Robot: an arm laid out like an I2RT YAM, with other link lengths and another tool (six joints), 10 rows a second.
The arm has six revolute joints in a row. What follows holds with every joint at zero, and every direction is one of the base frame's.
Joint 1 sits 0.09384 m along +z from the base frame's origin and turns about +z.
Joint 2 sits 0.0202 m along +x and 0.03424 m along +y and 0.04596 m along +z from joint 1 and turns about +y.
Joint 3 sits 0.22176 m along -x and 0.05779 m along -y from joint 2 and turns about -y.
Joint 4 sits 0.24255 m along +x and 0.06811 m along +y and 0.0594 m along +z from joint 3 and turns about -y.
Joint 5 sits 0.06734 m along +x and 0.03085 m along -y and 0.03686 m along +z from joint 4 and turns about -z.
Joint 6 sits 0.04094 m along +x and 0.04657 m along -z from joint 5 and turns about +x.
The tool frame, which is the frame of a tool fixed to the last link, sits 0.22 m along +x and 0.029 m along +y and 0.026 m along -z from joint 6; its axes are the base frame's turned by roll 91.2, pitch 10.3 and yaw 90 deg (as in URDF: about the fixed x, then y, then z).
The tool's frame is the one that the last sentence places.
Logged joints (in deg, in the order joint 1, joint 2, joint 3, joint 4, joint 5, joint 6), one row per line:
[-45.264 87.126 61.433 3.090 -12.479 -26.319]
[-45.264 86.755 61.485 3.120 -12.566 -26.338]
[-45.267 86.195 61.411 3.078 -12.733 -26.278]
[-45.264 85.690 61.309 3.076 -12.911 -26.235]
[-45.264 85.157 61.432 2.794 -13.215 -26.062]
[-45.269 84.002 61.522 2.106 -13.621 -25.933]
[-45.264 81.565 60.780 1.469 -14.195 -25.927]
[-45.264 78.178 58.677 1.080 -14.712 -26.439]
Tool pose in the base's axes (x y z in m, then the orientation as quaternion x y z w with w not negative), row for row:
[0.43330 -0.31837 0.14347 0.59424 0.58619 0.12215 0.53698]
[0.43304 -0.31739 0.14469 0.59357 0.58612 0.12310 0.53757]
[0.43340 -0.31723 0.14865 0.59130 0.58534 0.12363 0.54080]
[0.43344 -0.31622 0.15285 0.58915 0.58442 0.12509 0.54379]
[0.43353 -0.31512 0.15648 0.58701 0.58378 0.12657 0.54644]
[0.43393 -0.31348 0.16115 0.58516 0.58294 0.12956 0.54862]
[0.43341 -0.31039 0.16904 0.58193 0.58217 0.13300 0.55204]
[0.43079 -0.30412 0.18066 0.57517 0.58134 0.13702 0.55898]
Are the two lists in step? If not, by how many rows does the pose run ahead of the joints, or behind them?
The pose runs 1 row behind the joints: the pose in row i belongs to the joints in row i - 1.
